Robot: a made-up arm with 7 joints.
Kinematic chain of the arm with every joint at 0, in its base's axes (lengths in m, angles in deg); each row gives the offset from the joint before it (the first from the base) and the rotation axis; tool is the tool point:
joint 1: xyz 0 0 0 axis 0 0.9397 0.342
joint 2: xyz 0 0 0 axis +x
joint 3: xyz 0 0 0 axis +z
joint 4: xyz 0.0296 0 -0.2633 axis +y
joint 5: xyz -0.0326 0 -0.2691 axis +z
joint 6: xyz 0 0 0 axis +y
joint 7: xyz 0 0 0 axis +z
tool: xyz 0 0 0
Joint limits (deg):
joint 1: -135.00..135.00
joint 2: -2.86..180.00
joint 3: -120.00..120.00
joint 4: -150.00..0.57
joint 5: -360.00..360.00
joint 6: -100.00..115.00
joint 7: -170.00..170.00
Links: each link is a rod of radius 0.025 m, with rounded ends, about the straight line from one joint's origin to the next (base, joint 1, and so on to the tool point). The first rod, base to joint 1, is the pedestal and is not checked.
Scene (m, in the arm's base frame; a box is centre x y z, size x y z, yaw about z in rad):
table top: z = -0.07
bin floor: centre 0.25 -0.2 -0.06 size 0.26 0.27 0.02 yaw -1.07
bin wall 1: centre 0.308 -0.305 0 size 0.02 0.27 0.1 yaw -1.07
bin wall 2: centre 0.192 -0.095 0 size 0.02 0.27 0.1 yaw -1.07
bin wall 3: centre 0.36 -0.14 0 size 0.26 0.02 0.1 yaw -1.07
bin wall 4: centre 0.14 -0.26 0 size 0.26 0.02 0.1 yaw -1.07
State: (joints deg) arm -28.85 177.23 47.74 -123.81 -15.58 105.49 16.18
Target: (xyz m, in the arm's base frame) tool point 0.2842 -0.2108 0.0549
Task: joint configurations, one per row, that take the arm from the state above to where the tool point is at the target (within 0.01 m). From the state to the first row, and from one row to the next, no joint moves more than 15 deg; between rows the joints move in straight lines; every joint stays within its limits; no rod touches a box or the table.
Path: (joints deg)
1: -14.64 177.78 51.06 -120.95 -15.58 105.49 16.18
2: -0.42 178.34 54.38 -118.09 -15.58 105.49 16.18
3: 13.79 178.89 57.70 -115.22 -15.58 105.49 16.18
4: 28.00 179.45 61.02 -112.36 -15.58 105.49 16.18
5: 42.22 180.00 64.34 -109.50 -15.58 105.49 16.18

